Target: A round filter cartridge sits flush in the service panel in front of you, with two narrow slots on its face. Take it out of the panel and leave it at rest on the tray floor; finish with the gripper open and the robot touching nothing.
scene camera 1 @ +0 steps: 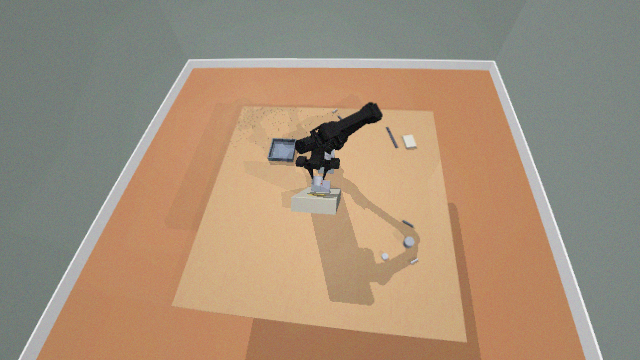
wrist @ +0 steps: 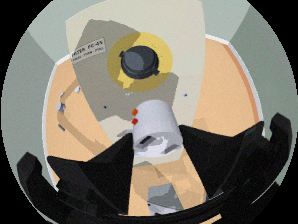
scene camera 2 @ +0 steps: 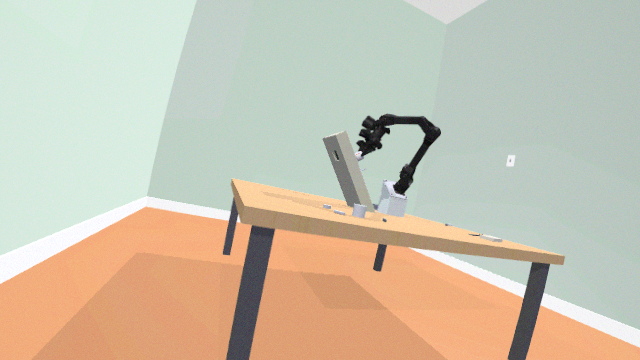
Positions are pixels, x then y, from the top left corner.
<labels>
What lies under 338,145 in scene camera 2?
A service panel.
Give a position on a filter cartridge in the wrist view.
At 155,129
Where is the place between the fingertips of my gripper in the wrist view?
156,133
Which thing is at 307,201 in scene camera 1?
A service panel.
</labels>
